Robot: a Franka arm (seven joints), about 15 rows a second.
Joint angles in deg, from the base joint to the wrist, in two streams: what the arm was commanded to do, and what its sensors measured. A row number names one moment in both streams.
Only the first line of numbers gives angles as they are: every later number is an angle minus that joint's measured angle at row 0.
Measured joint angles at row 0: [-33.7, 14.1, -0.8, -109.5, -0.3, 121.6, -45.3]
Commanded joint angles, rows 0 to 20: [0.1, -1.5, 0.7, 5.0, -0.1, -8.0, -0.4]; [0.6, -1.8, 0.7, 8.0, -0.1, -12.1, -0.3]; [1.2, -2.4, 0.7, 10.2, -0.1, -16.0, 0.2]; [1.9, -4.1, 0.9, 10.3, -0.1, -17.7, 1.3]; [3.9, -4.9, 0.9, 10.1, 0.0, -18.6, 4.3]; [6.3, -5.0, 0.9, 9.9, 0.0, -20.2, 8.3]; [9.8, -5.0, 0.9, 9.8, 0.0, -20.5, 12.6]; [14.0, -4.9, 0.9, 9.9, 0.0, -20.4, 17.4]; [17.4, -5.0, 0.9, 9.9, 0.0, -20.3, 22.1]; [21.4, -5.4, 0.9, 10.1, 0.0, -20.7, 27.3]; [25.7, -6.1, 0.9, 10.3, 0.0, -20.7, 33.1]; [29.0, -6.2, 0.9, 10.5, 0.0, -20.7, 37.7]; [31.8, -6.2, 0.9, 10.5, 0.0, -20.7, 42.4]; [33.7, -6.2, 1.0, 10.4, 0.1, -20.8, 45.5]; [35.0, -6.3, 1.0, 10.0, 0.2, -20.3, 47.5]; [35.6, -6.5, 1.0, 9.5, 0.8, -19.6, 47.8]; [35.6, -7.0, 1.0, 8.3, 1.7, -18.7, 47.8]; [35.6, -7.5, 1.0, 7.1, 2.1, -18.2, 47.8]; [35.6, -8.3, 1.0, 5.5, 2.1, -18.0, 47.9]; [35.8, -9.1, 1.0, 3.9, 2.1, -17.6, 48.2]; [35.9, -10.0, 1.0, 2.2, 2.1, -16.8, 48.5]
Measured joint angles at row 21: [35.7, -6.4, 1.1, 7.5, 1.1, -19.3, 47.7]
